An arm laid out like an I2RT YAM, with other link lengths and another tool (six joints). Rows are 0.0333 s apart.
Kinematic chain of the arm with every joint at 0, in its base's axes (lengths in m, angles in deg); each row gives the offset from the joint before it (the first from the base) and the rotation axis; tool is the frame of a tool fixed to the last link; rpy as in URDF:
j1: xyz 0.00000 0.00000 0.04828 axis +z
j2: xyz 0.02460 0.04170 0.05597 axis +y
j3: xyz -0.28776 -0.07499 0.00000 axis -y
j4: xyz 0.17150 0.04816 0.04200 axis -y
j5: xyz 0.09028 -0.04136 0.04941 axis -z
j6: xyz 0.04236 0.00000 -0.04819 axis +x
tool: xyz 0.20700 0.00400 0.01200 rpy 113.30 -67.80 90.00
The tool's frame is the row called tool.
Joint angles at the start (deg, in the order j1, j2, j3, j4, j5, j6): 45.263 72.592 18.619 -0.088 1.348 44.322
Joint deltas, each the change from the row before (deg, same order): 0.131 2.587 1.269 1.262 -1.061 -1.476; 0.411 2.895 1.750 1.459 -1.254 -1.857; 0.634 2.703 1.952 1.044 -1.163 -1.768; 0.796 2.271 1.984 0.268 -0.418 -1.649; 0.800 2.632 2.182 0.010 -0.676 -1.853; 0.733 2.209 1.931 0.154 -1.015 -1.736
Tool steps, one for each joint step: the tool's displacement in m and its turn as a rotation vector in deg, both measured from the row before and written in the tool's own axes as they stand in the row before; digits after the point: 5 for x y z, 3 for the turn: 0.00539 -0.00552 0.00829 1.040 -1.054 -1.270; 0.00853 -0.00835 0.01053 1.513 -1.060 -1.929; 0.00853 -0.00870 0.01078 1.550 -1.095 -2.018; 0.00704 -0.00591 0.00899 0.843 -1.173 -1.986; 0.00533 -0.00579 0.01060 0.995 -1.662 -1.979; 0.00565 -0.00708 0.01014 1.375 -1.354 -1.943
